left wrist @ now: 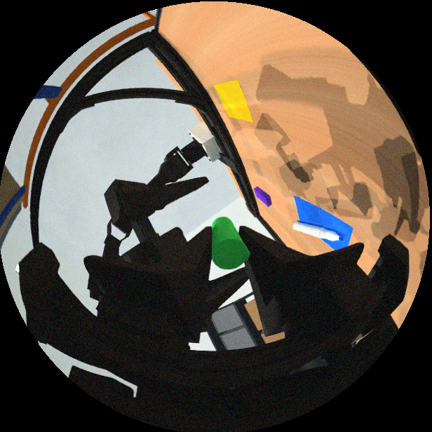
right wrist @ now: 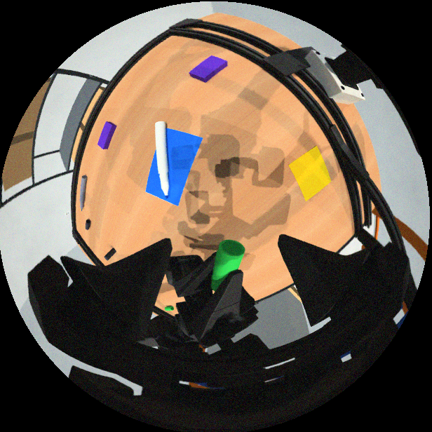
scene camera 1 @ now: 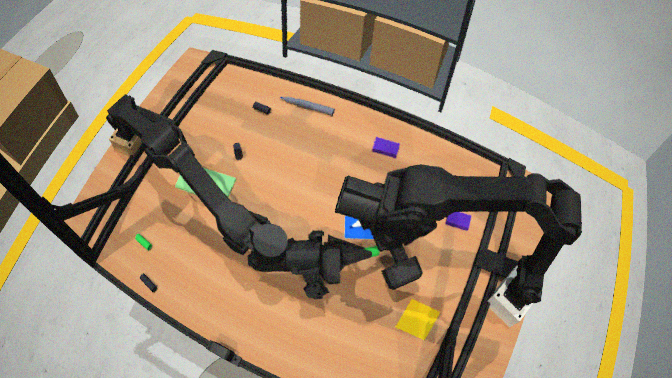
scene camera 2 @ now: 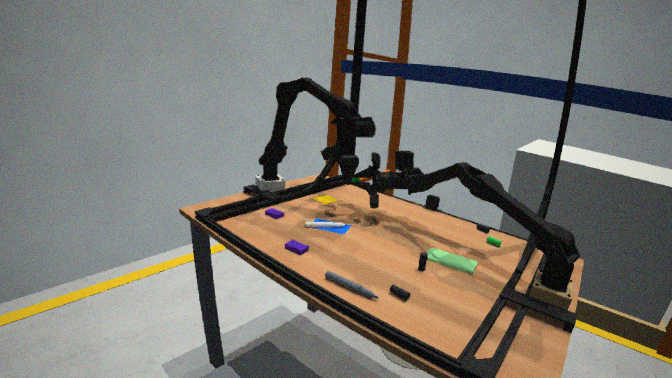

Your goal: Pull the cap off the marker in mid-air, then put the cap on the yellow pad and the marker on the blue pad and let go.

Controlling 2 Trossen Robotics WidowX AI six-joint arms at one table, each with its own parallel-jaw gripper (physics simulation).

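Frame: origin at the left arm's base, x back, y left, z down, level; centimetres.
Seen in the pictures: left gripper, between the fingertips: (scene camera 1: 369, 252) (scene camera 2: 350, 180); right gripper, between the fingertips: (scene camera 1: 375, 250) (scene camera 2: 346, 182); left arm's base, origin of its link: (scene camera 1: 128, 129) (scene camera 2: 554, 283); right arm's base, origin of its link: (scene camera 1: 518, 293) (scene camera 2: 270, 177).
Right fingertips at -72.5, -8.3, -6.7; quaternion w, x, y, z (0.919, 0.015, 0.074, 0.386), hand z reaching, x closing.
Offsets run from my right fingertips to a thing's top centre, as dx, dy, dz. "*": to the spot under its first point.
My left gripper (left wrist: 225, 231) is shut on a green cap @(+1.5, -1.5, -1.9) (scene camera 1: 373, 250) (scene camera 2: 355, 179) (left wrist: 230, 253) (right wrist: 231, 254) and holds it above the table. My right gripper (right wrist: 226, 242) is open, with the cap's free end in view between its spread fingertips; contact does not show. The right fingers are mostly hidden under the arm in scene camera 1. The white marker @(+2.6, +12.8, +10.5) (scene camera 1: 356, 224) (scene camera 2: 325, 225) (left wrist: 312, 230) (right wrist: 161, 155) lies uncapped on the blue pad @(+2.8, +11.3, +12.2) (scene camera 1: 360, 233) (scene camera 2: 342, 229) (left wrist: 317, 215) (right wrist: 185, 155). The flat yellow pad @(-14.5, -7.1, +12.2) (scene camera 1: 419, 320) (scene camera 2: 325, 199) (left wrist: 234, 100) (right wrist: 310, 172) bears nothing.
Two purple blocks @(+6.6, +30.9, +10.8) (scene camera 1: 386, 147) @(-15.9, +19.1, +10.8) (scene camera 1: 458, 220) and a grey pen @(+29.5, +35.7, +10.4) (scene camera 1: 310, 106) lie on the table. Black caps @(+39.7, +30.4, +10.2) (scene camera 1: 262, 107) @(+38.3, +15.3, +7.5) (scene camera 1: 238, 151) @(+44.6, -24.9, +10.2) (scene camera 1: 148, 282), another green cap @(+50.9, -16.3, +10.2) (scene camera 1: 143, 242) and a light green pad @(* +37.5, +7.2, +11.5) (scene camera 1: 226, 183) are farther left. A black frame (scene camera 1: 350, 99) edges the table.
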